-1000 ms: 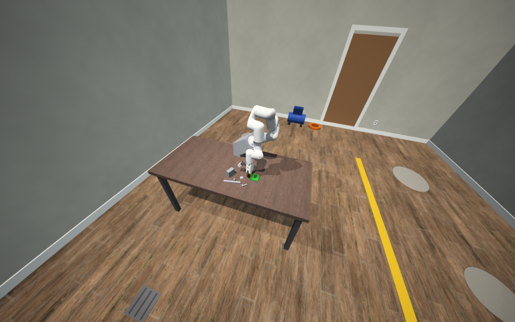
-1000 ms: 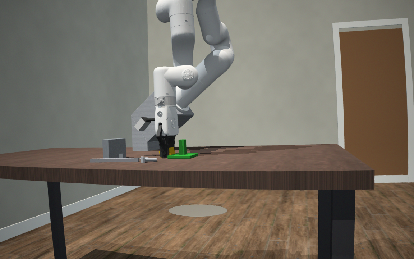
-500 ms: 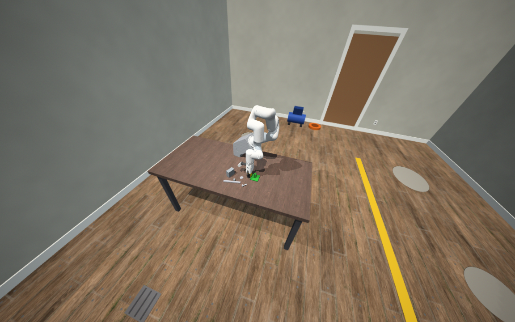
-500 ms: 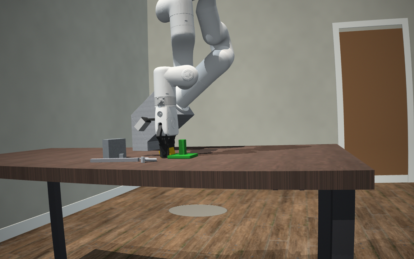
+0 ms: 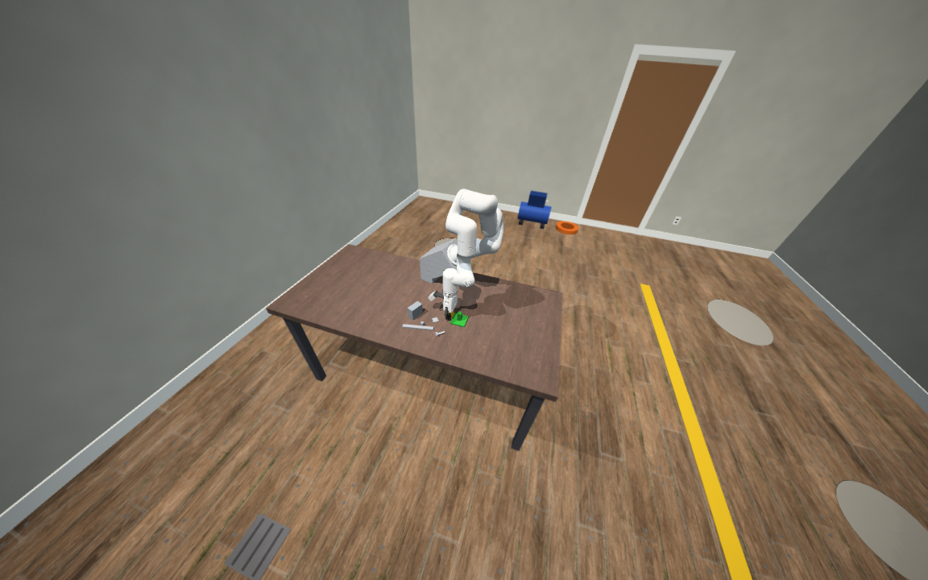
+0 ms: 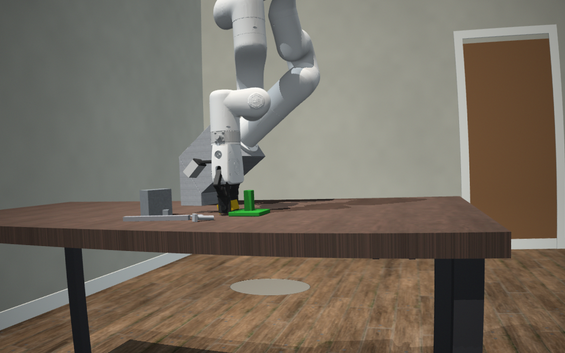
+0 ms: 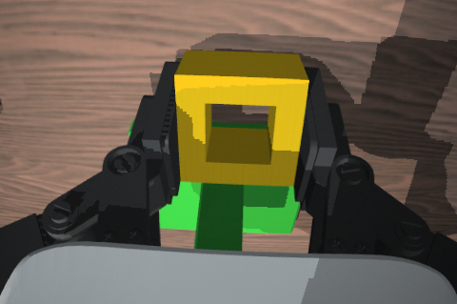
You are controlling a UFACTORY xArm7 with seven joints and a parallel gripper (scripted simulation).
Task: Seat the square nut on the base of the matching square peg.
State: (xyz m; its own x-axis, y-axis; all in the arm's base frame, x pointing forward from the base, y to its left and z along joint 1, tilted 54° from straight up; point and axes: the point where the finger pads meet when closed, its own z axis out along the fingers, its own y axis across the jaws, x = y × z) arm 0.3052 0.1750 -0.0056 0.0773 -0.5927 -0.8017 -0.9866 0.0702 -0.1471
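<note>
The small grey square tile is 60 mm to the right of my hand, 50 mm ahead of it and 20 mm below it. The rest, counted from my hand: grey bolt 140 mm ahead, 20 mm below; then grey block 180 mm to the right, 70 mm ahead, 10 mm above; then flat grey bar 140 mm ahead, 120 mm to the right, 20 mm below.
</note>
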